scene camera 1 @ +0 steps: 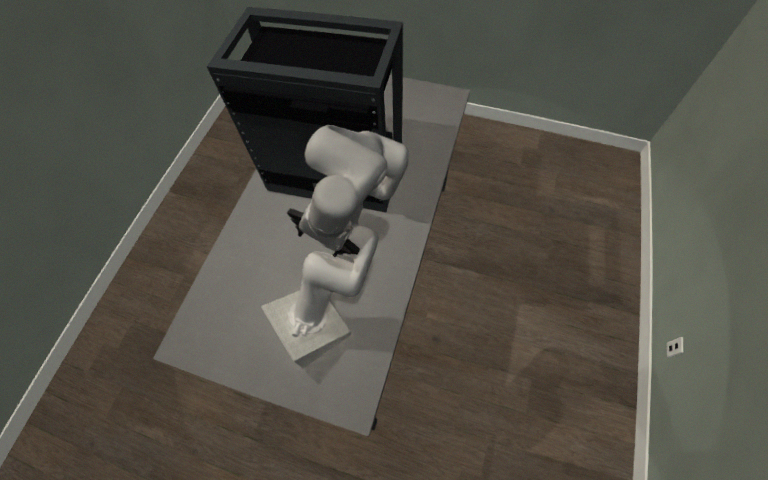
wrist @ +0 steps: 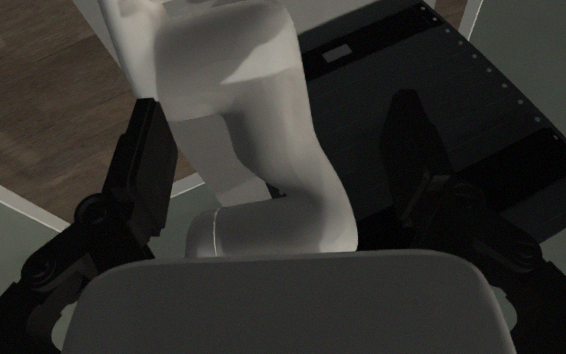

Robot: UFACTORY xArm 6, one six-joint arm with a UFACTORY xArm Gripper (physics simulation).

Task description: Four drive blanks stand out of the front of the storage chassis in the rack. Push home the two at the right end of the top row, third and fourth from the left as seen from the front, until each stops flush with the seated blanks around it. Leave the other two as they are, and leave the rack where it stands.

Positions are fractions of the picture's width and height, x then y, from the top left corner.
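Gripper (scene camera 1: 0.42, 0.50), (wrist: 0.49, 0.34). Dark rack (scene camera 1: 0.38, 0.17), (wrist: 0.88, 0.39).
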